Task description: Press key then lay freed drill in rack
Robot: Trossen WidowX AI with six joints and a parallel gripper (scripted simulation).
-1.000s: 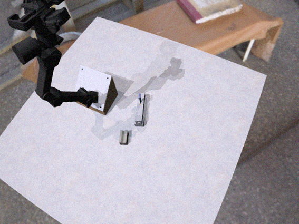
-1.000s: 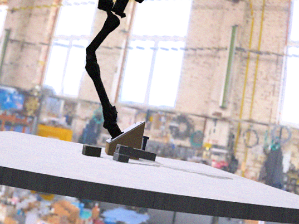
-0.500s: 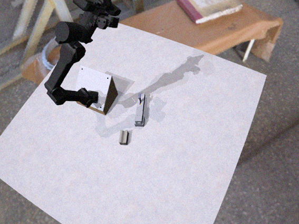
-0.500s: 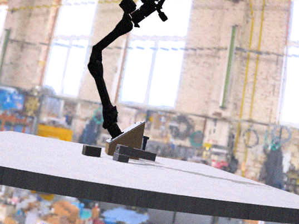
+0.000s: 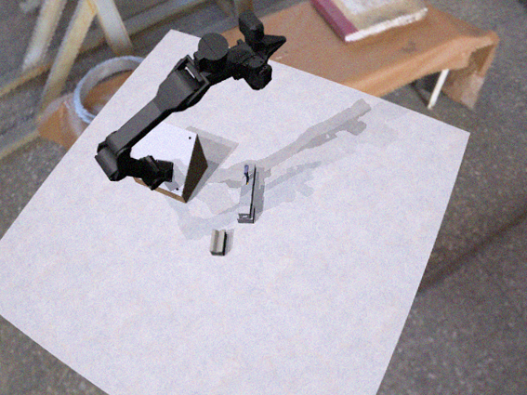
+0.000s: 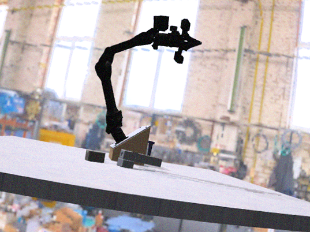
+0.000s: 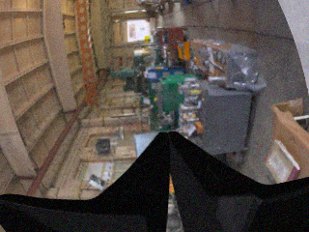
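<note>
Right now the blue key is 47 cm below my gripper tip, 11 cm to the right of it and 10 cm behind it. From my gripper tip the other things lie so: drill (51 cm below, 17 cm to the right, 8 cm behind); rack (54 cm below, 33 cm to the right, 12 cm behind).
</note>
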